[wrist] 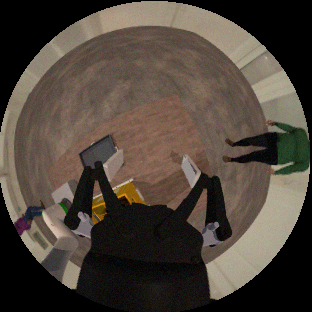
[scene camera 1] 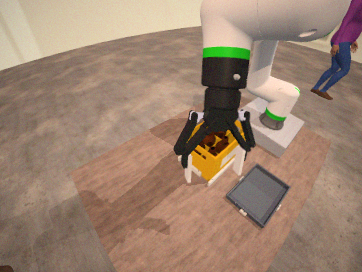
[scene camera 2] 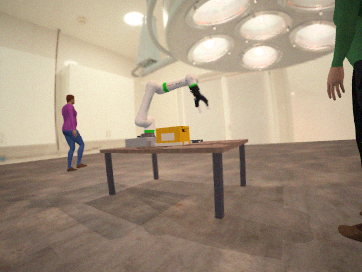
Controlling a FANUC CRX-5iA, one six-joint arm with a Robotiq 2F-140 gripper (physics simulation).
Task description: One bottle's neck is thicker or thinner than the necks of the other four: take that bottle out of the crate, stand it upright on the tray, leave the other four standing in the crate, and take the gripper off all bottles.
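Frame: origin at the arm's base, x left, y back, z up, level; metres.
Where they show: gripper, fingertip midpoint: [wrist: 152, 158] [scene camera 1: 213, 175] [scene camera 2: 205, 111]; arm's base at its link origin: [wrist: 68, 206] [scene camera 1: 271, 121].
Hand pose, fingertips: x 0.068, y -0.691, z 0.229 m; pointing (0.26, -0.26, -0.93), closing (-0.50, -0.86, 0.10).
Note:
Things, the pixels of their centre, and the offset from my fingertips. "spot": a spot on its surface instead. Level surfaces: height alone.
- yellow crate at the middle of its body: [scene camera 1: 215, 144] [wrist: 116, 208] [scene camera 2: 172, 136] dx -0.182, dy +0.284, dz -0.226 m
- dark grey tray at a spot on its surface: [scene camera 1: 258, 194] spot: dx +0.110, dy +0.258, dz -0.308 m
- wooden table at its surface level: dz -0.314 m
The yellow crate [scene camera 1: 209, 169] [scene camera 2: 172, 135] [wrist: 131, 193] stands on the table. Brown bottles [scene camera 1: 219, 146] show inside it in scene camera 1, partly hidden by the gripper and blurred; I cannot count them or compare their necks. The dark grey tray [scene camera 1: 258, 194] [wrist: 99, 151] lies flat beside the crate, with no bottle on it. My gripper [scene camera 1: 213, 164] [scene camera 2: 204, 108] [wrist: 152, 158] is wide open and empty. It hangs well above the table in scene camera 2, in front of the crate in scene camera 1's line of sight. In the wrist view my gripper's body hides part of the crate.
The wooden table [scene camera 1: 135, 220] [scene camera 2: 210, 147] [wrist: 150, 130] carries the grey block [scene camera 1: 282, 142] [scene camera 2: 140, 142] under the arm's base, beside the crate. A person in green [scene camera 2: 347, 35] [wrist: 292, 147] and a person in purple [scene camera 1: 347, 25] [scene camera 2: 70, 116] stand away from the table.

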